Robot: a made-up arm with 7 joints. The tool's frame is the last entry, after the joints.
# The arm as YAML. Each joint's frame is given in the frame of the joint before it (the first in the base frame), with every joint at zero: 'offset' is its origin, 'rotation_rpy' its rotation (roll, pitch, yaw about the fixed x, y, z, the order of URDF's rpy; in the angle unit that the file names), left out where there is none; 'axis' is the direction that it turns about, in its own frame. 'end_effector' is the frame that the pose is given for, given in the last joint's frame.
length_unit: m
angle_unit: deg
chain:
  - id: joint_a
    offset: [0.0, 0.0, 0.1]
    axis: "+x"
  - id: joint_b
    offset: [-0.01, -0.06, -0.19]
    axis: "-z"
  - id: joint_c
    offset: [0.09, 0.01, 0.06]
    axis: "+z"
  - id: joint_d
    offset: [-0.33, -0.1, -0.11]
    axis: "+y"
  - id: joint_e
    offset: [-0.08, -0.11, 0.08]
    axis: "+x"
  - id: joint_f
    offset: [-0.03, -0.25, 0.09]
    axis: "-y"
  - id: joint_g
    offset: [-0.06, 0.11, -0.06]
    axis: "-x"
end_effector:
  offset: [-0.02, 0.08, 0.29]
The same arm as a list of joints. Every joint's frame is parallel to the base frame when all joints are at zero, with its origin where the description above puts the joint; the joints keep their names.
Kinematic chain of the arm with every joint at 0, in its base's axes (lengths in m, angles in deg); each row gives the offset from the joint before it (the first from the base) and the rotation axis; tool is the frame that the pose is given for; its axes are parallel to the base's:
joint_a: xyz 0 0 0.1 axis +x
joint_b: xyz -0.01 -0.06 -0.19 axis -z
joint_c: xyz 0.09 0.01 0.06 axis +z
joint_d: xyz -0.33 -0.1 -0.11 axis +y
joint_e: xyz -0.08 -0.11 0.08 axis +x
joint_f: xyz -0.03 -0.25 0.09 axis -y
joint_g: xyz -0.06 0.11 -0.06 axis -x
tool: xyz -0.02 0.08 0.29

